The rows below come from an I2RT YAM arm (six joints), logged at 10 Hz.
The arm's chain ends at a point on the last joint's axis. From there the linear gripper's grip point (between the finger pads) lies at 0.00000 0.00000 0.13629 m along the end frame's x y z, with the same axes.
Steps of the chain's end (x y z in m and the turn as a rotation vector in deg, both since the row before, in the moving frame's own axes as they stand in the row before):
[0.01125 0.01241 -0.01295 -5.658 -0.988 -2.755]
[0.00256 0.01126 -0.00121 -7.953 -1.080 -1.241]
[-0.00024 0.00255 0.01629 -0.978 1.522 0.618]
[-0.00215 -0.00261 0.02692 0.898 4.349 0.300]
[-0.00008 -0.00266 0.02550 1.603 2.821 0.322]
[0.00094 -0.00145 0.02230 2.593 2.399 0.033]
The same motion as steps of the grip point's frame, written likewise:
[0.00923 0.02590 -0.01363 -5.658 -0.988 -2.755]
[0.00020 0.03014 -0.00254 -7.953 -1.080 -1.241]
[0.00337 0.00490 0.01622 -0.978 1.522 0.618]
[0.00819 -0.00472 0.02651 0.898 4.349 0.300]
[0.00664 -0.00645 0.02528 1.603 2.821 0.322]
[0.00664 -0.00761 0.02204 2.593 2.399 0.033]

